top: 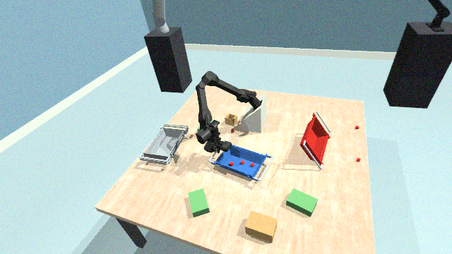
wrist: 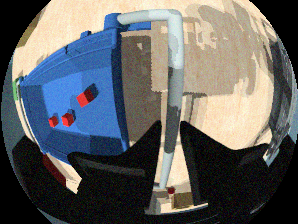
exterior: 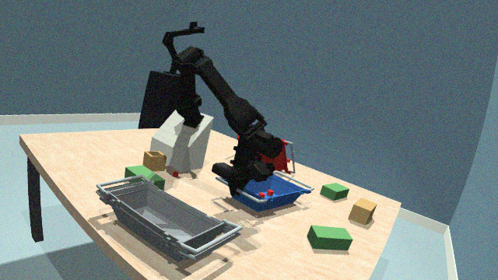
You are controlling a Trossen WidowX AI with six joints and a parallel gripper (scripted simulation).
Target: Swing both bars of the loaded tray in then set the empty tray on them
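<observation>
Right now my gripper tip is 550 mm to the right of the red tray, 170 mm past it and 30 mm below it. The rest, counted from my gripper tip: tan block: 390 mm ahead, 320 mm to the left, 10 mm below; then box: 340 mm behind, 30 mm below.
</observation>
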